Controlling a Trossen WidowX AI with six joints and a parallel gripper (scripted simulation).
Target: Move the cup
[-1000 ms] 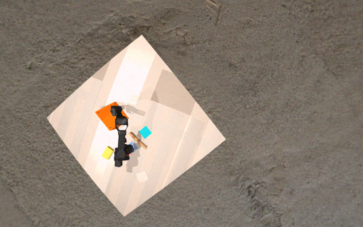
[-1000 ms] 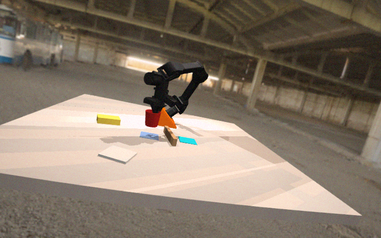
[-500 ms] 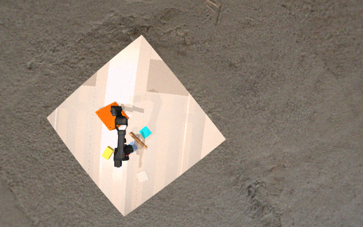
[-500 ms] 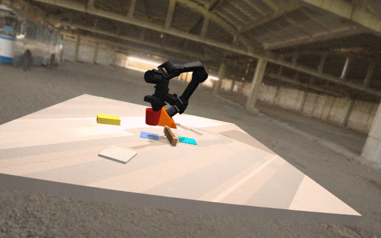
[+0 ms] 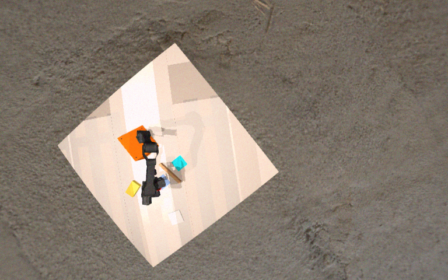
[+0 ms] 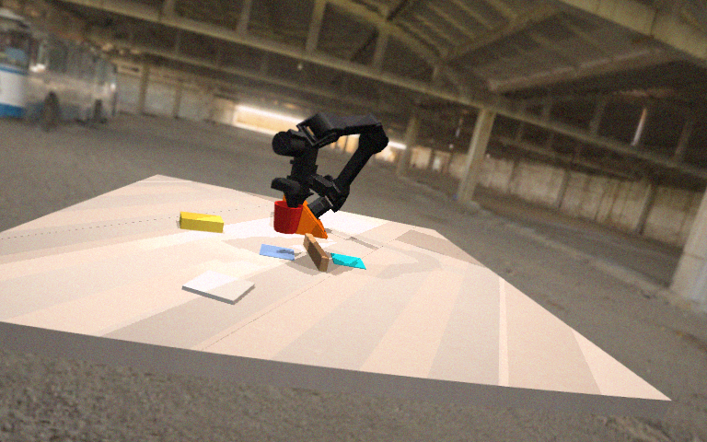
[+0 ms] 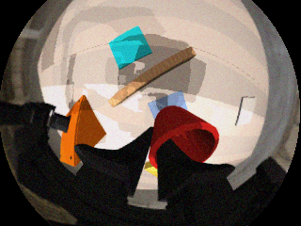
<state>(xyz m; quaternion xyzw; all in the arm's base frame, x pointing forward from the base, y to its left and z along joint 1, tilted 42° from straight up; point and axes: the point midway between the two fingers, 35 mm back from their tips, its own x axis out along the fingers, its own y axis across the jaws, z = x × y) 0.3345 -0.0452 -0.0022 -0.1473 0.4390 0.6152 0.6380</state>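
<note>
My gripper tip is 80 mm to the right of the wooden block and 90 mm above it. The rest, counted from my gripper tip: red cup (30 mm ahead, 10 mm to the right); yellow block (40 mm behind, 250 mm to the right, 80 mm below); light blue pad (30 mm ahead, 20 mm to the right, 100 mm below).
</note>
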